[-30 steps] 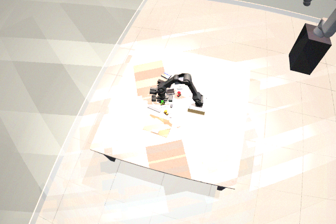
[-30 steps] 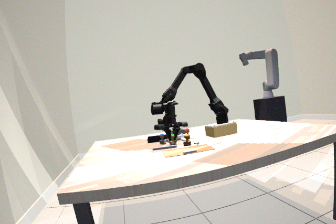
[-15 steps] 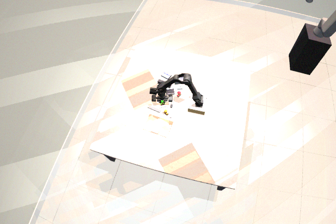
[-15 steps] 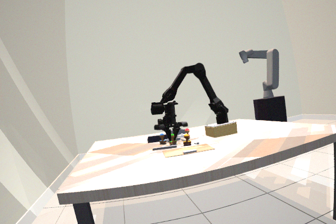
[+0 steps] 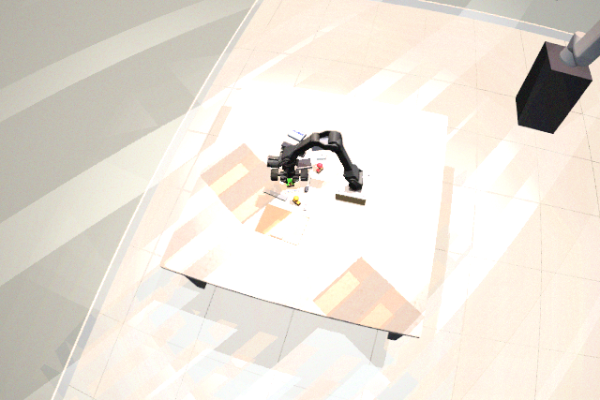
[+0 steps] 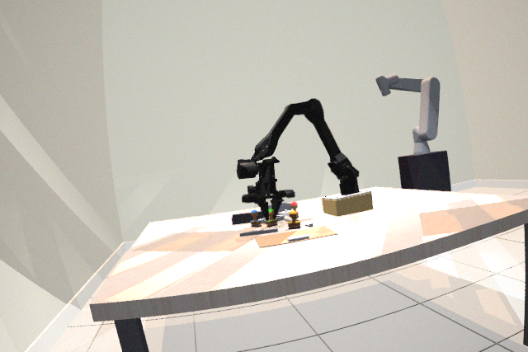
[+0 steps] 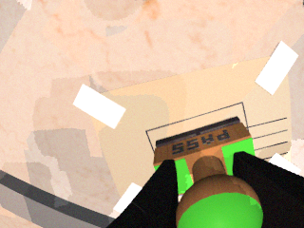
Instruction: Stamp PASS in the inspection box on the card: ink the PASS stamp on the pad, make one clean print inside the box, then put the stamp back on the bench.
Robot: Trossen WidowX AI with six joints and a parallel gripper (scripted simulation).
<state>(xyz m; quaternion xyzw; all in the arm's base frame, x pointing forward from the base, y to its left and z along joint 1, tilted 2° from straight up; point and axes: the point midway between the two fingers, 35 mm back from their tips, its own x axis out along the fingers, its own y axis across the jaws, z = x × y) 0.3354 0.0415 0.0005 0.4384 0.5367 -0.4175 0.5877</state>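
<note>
The white card lies 3 cm below my gripper tip. The rest, counted from my gripper tip: green-knobbed stamp: right at my gripper tip; marker: 9 cm behind, 3 cm to the right, 2 cm below; blue-knobbed stamp: 4 cm ahead, 8 cm to the right, 1 cm below.
</note>
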